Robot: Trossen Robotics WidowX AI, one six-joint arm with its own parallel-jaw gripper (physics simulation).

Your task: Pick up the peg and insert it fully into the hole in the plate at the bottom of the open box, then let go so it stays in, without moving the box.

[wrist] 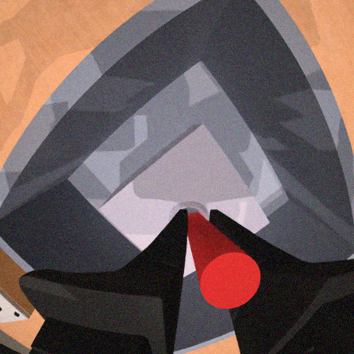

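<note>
The red peg point(222, 265) is held between the two black fingers of my gripper point(197, 215), which is shut on it. Its flat red end faces the camera and its far end points down into the box. The pale plate point(175, 175) lies at the bottom of the open grey box point(75, 220). The rim of the hole point(190, 205) shows as an arc just behind the fingertips. The peg's far end is at the hole in this view, but the fingertips hide whether it is inside. The gripper is over the plate, within the box's outline.
The box's dark walls rise around the plate on all sides. An orange-tan table surface point(30, 90) surrounds the box. Part of a brown object point(14, 280) with a white edge bearing black marks shows at the lower left, outside the box.
</note>
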